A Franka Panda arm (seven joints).
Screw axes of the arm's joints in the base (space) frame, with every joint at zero. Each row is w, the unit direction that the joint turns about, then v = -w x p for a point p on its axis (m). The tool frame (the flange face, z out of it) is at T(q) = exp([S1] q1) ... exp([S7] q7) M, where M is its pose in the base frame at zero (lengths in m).
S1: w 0 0 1 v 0.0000 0.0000 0.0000
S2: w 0 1 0 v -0.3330 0.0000 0.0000
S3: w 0 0 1 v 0.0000 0.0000 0.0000
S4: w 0 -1 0 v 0.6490 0.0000 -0.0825
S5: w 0 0 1 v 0.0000 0.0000 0.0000
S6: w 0 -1 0 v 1.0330 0.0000 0.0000
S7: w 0 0 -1 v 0.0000 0.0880 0.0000
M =
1 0 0 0.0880
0 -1 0 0.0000
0 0 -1 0.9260
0 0 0 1
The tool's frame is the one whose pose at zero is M.
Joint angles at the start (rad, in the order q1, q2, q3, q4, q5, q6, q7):
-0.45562 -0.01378 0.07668 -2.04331 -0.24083 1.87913 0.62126
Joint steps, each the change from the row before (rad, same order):
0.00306 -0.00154 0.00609 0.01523 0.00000 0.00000 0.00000
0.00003 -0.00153 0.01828 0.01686 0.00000 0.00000 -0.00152
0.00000 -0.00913 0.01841 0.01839 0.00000 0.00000 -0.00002
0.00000 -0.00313 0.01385 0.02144 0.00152 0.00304 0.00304
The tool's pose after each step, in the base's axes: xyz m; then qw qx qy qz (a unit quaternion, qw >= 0). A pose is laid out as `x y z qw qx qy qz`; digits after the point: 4 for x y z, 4 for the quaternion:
0.4914 -0.2096 0.4447 0.1198 0.8922 -0.4323 -0.0517
0.4982 -0.2016 0.4533 0.1197 0.8965 -0.4246 -0.0416
0.5041 -0.1930 0.4667 0.1193 0.9002 -0.4180 -0.0269
0.5104 -0.1868 0.4786 0.1176 0.9023 -0.4147 -0.0124

